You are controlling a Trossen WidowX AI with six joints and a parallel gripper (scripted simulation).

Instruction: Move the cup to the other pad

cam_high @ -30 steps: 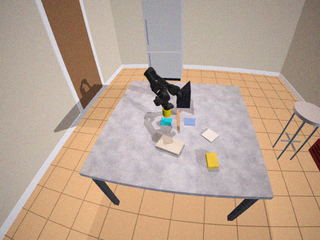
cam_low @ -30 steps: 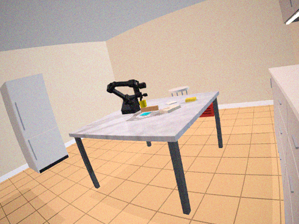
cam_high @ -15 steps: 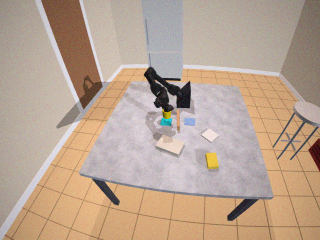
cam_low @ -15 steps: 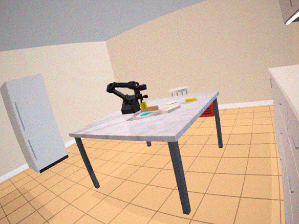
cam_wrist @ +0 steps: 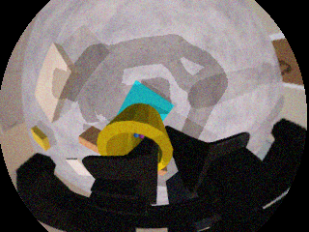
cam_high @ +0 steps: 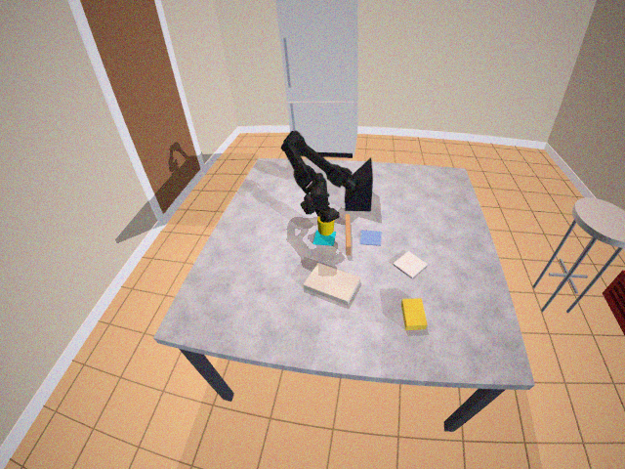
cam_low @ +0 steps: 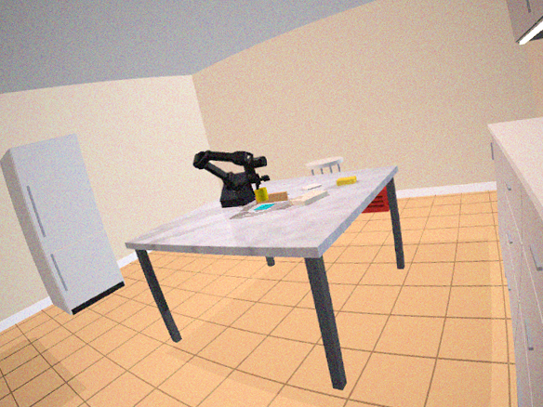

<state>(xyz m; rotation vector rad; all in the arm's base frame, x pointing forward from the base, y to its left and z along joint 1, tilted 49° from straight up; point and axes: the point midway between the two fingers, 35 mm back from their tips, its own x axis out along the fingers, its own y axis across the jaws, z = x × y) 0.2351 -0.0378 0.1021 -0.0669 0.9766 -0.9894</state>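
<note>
The cyan pad lies 8 cm below my gripper tip, 2 cm ahead of it and 1 cm to the left of it. From my gripper tip the other things lie so: yellow cup (2 cm to the left, 2 cm ahead); then wooden bar (11 cm to the left, 5 cm below); then beige slab (27 cm ahead, 11 cm to the left, 6 cm below).
</note>
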